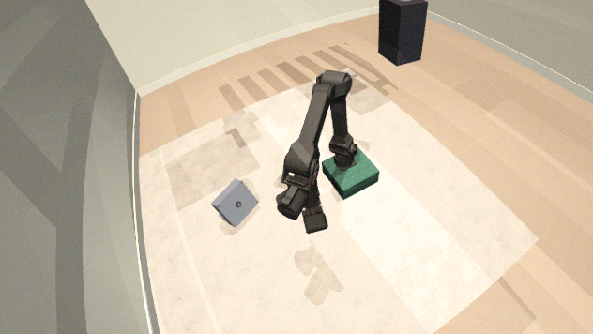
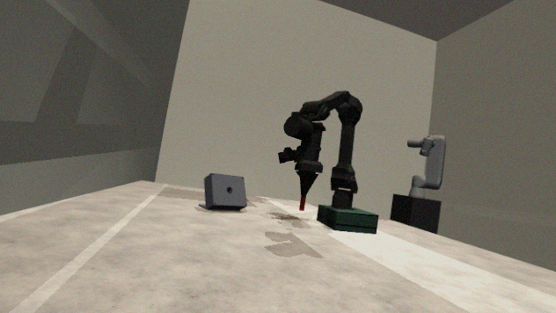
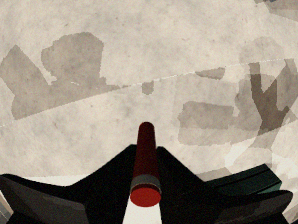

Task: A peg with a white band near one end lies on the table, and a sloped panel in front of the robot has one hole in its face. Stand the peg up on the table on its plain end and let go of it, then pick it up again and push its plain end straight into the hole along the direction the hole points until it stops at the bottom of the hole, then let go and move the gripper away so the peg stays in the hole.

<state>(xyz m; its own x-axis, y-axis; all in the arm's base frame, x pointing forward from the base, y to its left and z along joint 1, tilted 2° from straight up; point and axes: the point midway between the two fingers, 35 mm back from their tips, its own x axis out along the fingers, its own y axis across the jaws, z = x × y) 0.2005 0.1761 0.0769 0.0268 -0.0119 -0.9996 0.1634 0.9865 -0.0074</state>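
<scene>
Right now the grey sloped panel is 22 cm ahead of my gripper tip, 19 cm to the right of it and 4 cm below it. Also, from my gripper tip: red peg: 2 cm above.
</scene>
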